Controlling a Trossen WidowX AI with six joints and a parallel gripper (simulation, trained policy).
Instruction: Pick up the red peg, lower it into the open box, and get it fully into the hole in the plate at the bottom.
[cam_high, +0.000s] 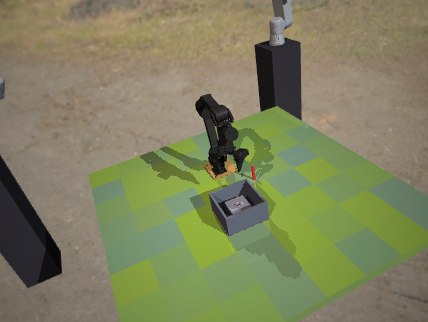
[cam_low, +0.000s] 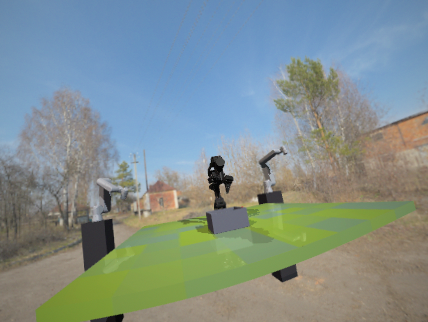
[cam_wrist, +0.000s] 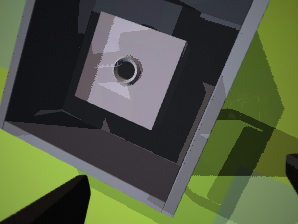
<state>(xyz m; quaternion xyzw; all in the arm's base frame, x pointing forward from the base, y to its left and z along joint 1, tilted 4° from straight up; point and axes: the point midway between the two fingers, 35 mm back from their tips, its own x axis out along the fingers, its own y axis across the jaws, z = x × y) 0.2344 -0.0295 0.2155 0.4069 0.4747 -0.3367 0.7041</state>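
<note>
Now: gripper tip 15 cm to the right of the red peg, 14 cm above it and 9 cm past it. Round my gripper tip: grey box: 15 cm below, 9 cm ahead, 3 cm to the right; pale grey plate: 13 cm below, 9 cm ahead, 3 cm to the right.
</note>
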